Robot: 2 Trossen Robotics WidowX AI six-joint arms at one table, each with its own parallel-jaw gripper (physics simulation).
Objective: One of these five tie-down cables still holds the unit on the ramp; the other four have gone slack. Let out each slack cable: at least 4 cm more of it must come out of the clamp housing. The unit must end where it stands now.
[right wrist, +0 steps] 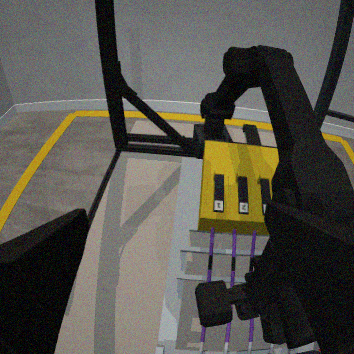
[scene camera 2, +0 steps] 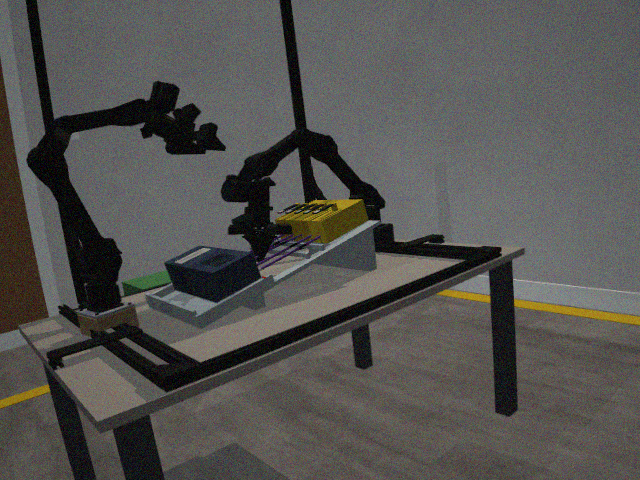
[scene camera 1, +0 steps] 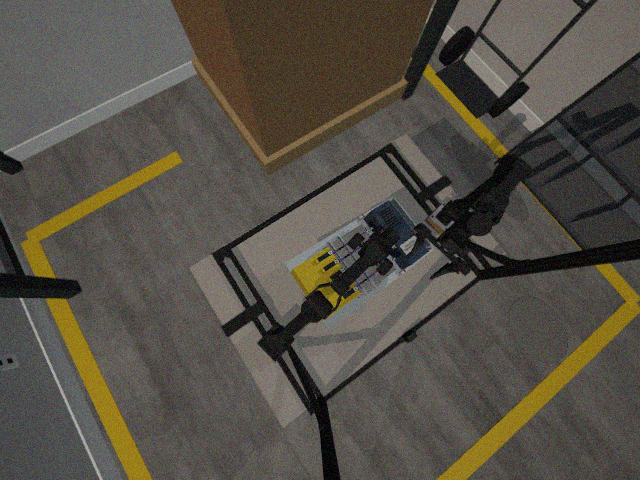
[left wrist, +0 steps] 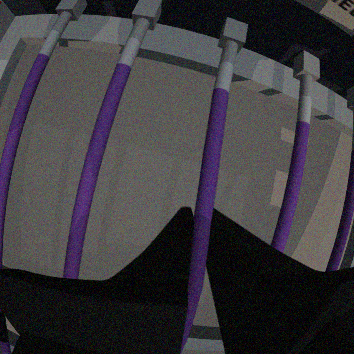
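A yellow clamp housing [scene camera 1: 313, 275] [scene camera 2: 328, 216] [right wrist: 235, 165] sits at the top of a grey ramp [scene camera 2: 349, 250]. Five purple cables [scene camera 2: 290, 247] [right wrist: 211, 246] run down from it to the dark blue unit [scene camera 1: 391, 216] [scene camera 2: 210, 273] at the ramp's foot. My left gripper [scene camera 2: 262, 252] [left wrist: 195, 216] [right wrist: 247, 313] is down on the ramp near the unit. It is shut on one purple cable [left wrist: 214, 140], the middle of the five in the left wrist view. My right gripper [scene camera 2: 210, 138] is open and empty. It hangs high in the air, well back from the ramp.
A black frame [scene camera 1: 309, 195] [scene camera 2: 366, 305] borders the table top. A black post [scene camera 2: 294, 95] rises behind the housing. A green block [scene camera 2: 144, 281] lies behind the unit. A large brown crate [scene camera 1: 309, 71] and a cart [scene camera 1: 475, 81] stand on the floor beyond the table.
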